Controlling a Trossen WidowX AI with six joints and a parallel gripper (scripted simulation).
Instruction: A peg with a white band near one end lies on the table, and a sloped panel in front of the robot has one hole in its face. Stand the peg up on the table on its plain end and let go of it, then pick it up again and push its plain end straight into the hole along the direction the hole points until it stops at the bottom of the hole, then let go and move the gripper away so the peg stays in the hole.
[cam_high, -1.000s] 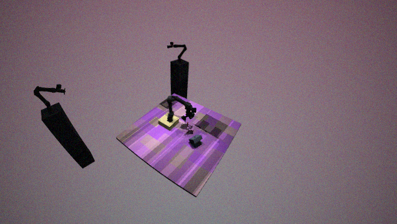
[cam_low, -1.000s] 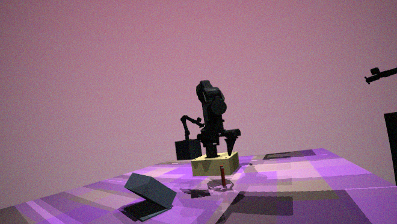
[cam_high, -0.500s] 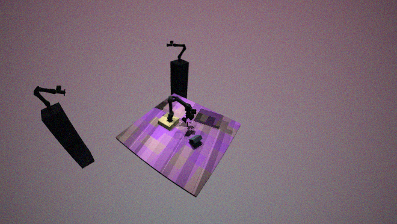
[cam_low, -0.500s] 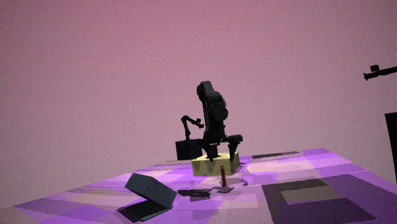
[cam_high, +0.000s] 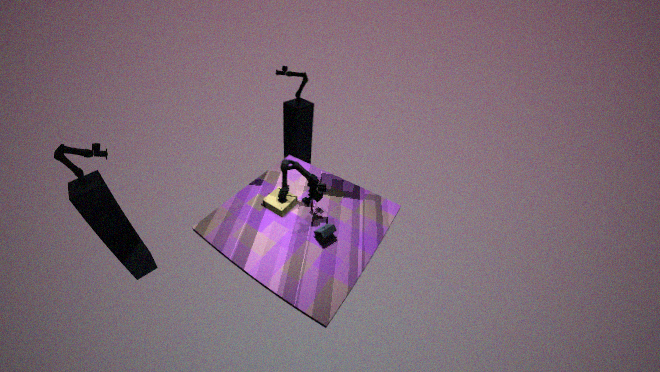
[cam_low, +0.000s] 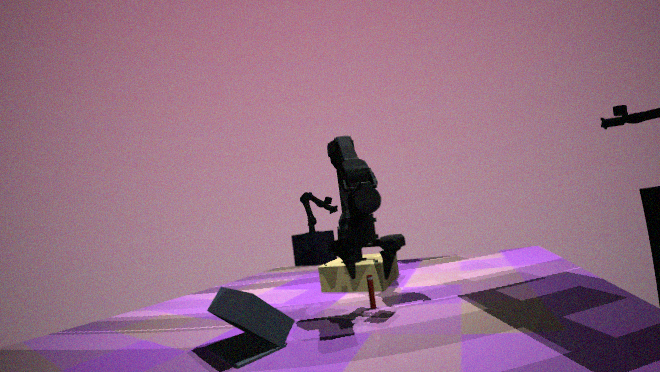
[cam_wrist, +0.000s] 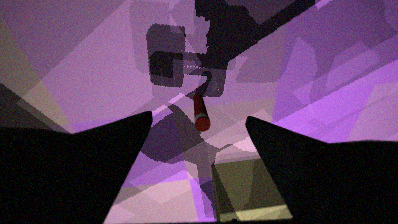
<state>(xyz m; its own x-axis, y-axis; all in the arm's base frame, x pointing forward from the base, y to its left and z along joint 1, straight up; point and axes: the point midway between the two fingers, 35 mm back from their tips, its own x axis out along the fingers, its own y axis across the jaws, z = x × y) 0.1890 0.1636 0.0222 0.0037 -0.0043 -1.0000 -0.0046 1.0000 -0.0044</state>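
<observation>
My gripper tip is now 1 cm above the red peg. Also, from my gripper tip: dark sloped panel 26 cm ahead, 12 cm to the right, 1 cm below.
</observation>
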